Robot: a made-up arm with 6 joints. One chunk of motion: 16 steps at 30 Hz.
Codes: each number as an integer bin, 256 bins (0 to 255) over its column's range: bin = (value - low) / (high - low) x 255, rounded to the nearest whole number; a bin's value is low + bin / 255 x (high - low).
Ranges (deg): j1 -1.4..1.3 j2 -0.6..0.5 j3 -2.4..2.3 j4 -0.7..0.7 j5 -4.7..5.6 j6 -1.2..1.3
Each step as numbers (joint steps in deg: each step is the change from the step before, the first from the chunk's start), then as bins.
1 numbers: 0.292 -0.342 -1.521 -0.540 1.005 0.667
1 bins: 160 60 48 29 141 190
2 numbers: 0.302 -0.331 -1.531 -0.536 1.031 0.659
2 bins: 161 62 47 30 142 190
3 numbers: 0.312 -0.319 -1.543 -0.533 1.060 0.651
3 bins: 162 65 46 30 143 189
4 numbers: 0.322 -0.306 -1.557 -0.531 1.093 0.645
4 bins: 163 68 46 31 143 188
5 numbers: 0.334 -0.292 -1.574 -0.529 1.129 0.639
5 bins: 164 71 45 31 144 188
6 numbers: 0.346 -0.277 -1.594 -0.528 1.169 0.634
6 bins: 165 75 44 31 145 187
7 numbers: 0.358 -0.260 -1.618 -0.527 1.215 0.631
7 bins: 166 79 42 32 146 187
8 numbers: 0.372 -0.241 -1.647 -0.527 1.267 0.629
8 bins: 167 83 41 32 148 187
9 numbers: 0.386 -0.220 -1.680 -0.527 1.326 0.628
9 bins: 169 88 39 32 149 186
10 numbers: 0.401 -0.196 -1.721 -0.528 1.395 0.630
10 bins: 170 94 37 31 151 187
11 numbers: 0.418 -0.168 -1.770 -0.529 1.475 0.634
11 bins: 172 100 34 31 153 187
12 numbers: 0.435 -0.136 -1.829 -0.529 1.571 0.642
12 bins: 173 108 31 31 155 188
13 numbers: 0.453 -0.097 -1.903 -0.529 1.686 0.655
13 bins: 175 117 27 31 158 189
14 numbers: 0.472 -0.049 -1.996 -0.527 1.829 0.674
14 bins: 177 128 22 32 162 191
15 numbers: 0.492 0.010 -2.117 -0.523 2.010 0.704
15 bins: 179 141 15 32 166 194
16 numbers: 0.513 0.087 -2.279 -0.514 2.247 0.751
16 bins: 181 159 7 34 172 199
